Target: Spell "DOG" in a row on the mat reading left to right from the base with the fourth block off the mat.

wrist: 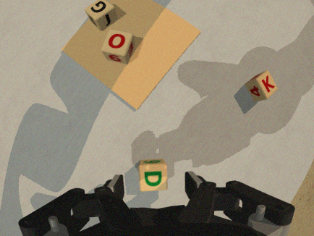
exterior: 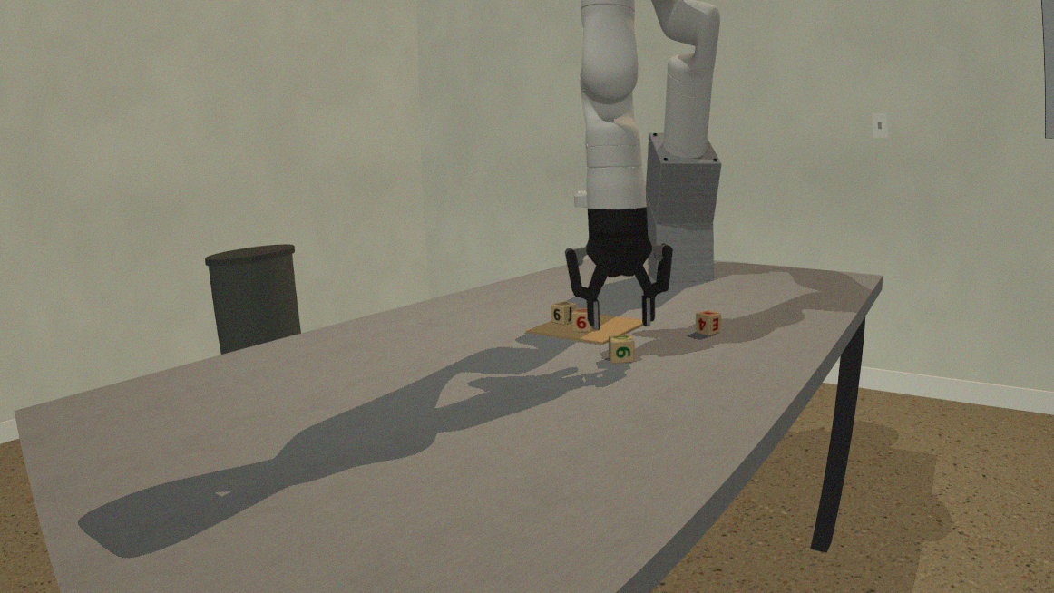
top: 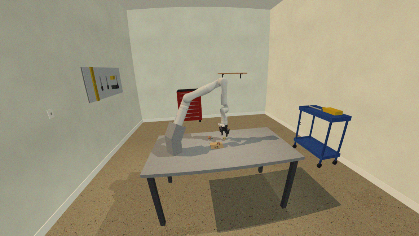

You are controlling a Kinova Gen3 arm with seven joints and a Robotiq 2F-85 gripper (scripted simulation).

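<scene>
Now: hand 4 cm above the D block. Round my hand: O block (13 cm to the right, 8 cm behind, 4 cm below); tan mat (14 cm to the right, 10 cm behind, 6 cm below); G block (19 cm to the right, 10 cm behind, 4 cm below).
</scene>
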